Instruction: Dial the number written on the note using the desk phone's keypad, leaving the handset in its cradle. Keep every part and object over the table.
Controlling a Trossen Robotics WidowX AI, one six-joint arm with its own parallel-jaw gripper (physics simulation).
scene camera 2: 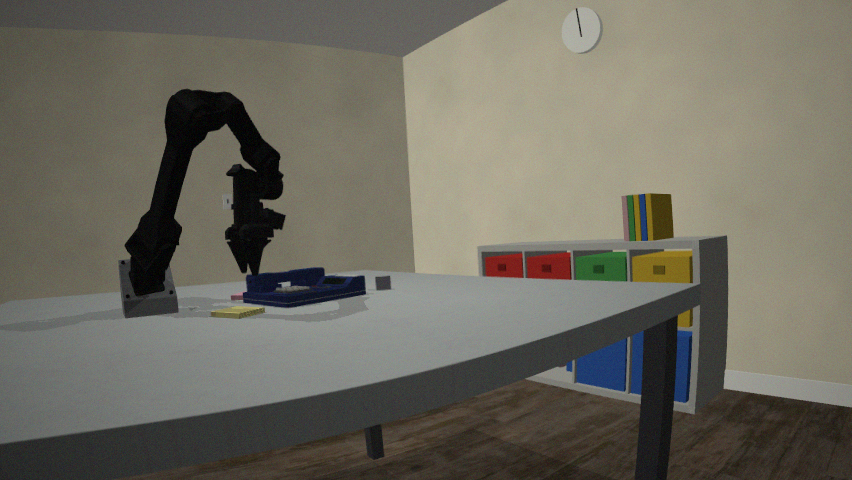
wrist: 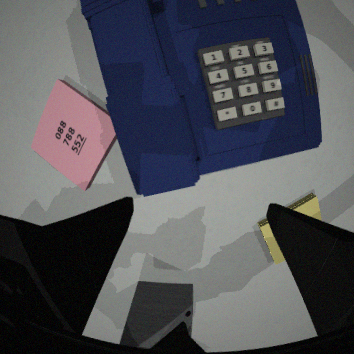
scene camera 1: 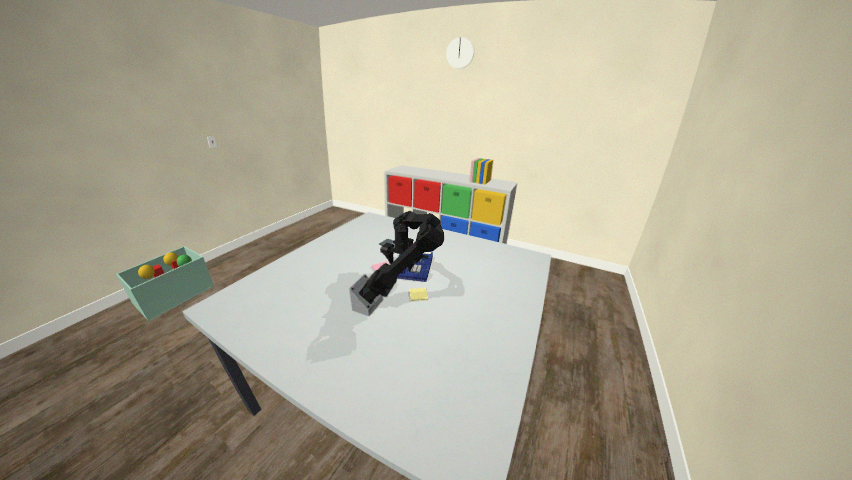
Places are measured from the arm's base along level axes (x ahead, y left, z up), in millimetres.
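Pixels of known places: gripper, fingertip midpoint: (scene camera 2: 249,274) (wrist: 201,207); arm's base, origin of the base link: (scene camera 2: 146,281) (wrist: 167,343) (scene camera 1: 368,293).
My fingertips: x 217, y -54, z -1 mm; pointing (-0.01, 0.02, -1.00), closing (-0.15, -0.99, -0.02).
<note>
Ahead of a thing's pixels: the offset from my fingertips to its top centre. "spot": to the spot under its first point. Level surfaces: height alone.
The blue desk phone {dy -16, dx +121, dz -21 mm} (scene camera 1: 420,277) (scene camera 2: 310,295) (wrist: 250,145) lies on the table, its handset {dy +35, dx +109, dz -3 mm} (wrist: 142,125) lying along the left side in the wrist view. Its keypad {spot: dy -41, dx +78, dz -37 mm} (wrist: 243,82) shows pale keys 1 to 9, *, 0 and #, with no finger over them in that view. The pink note {dy +122, dx +57, dz -52 mm} (scene camera 1: 379,265) (scene camera 2: 237,296) (wrist: 95,135) lies left of the handset in the wrist view and reads 088 788 552, with 552 underlined. My gripper (scene camera 2: 249,272) (wrist: 201,207) is open and empty, fingers pointing down above table level, beside the phone's handset end in scene camera 2. Scene camera 1 shows the fingertips unclearly.
A yellow pad {dy -112, dx -81, dz -53 mm} (scene camera 1: 418,293) (scene camera 2: 237,312) (wrist: 272,247) lies near the phone. The arm's grey base (scene camera 1: 361,302) (scene camera 2: 150,306) (wrist: 160,305) stands on the table {dz -63 mm} (scene camera 1: 429,381) (scene camera 2: 357,351). A small grey block {dy -55, dx +315, dz -31 mm} (scene camera 2: 382,282) lies beyond the phone in scene camera 2.
</note>
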